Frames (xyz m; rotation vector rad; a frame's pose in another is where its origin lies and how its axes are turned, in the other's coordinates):
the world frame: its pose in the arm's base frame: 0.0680 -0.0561 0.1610 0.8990 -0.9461 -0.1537
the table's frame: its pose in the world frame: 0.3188 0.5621 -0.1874 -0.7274 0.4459 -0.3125
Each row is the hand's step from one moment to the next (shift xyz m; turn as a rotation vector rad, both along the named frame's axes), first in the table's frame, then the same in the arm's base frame.
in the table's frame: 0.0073 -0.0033 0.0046 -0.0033 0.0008 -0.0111
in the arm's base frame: 0.0032 -0.0077 0.0040 0.0014 0.0053 -0.0102
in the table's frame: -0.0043 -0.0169 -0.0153 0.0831 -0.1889 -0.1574
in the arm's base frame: -0.0054 -0.0074 -0.0213 0.0451 -0.1540 -0.2040
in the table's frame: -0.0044 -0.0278 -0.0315 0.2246 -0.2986 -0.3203
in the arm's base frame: -0.0044 -0.0118 -0.0403 0.1743 -0.2723 -0.3710
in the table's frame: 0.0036 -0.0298 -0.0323 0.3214 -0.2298 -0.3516
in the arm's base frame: 0.0017 -0.0174 -0.0405 0.2952 -0.2580 -0.3550
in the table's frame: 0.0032 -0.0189 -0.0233 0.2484 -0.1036 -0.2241
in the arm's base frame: 0.0028 -0.0107 -0.0281 0.2427 -0.1521 -0.2016
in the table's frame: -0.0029 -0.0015 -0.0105 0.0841 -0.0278 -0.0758
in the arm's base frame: 0.0006 0.0031 -0.0105 0.0852 -0.0456 -0.0652
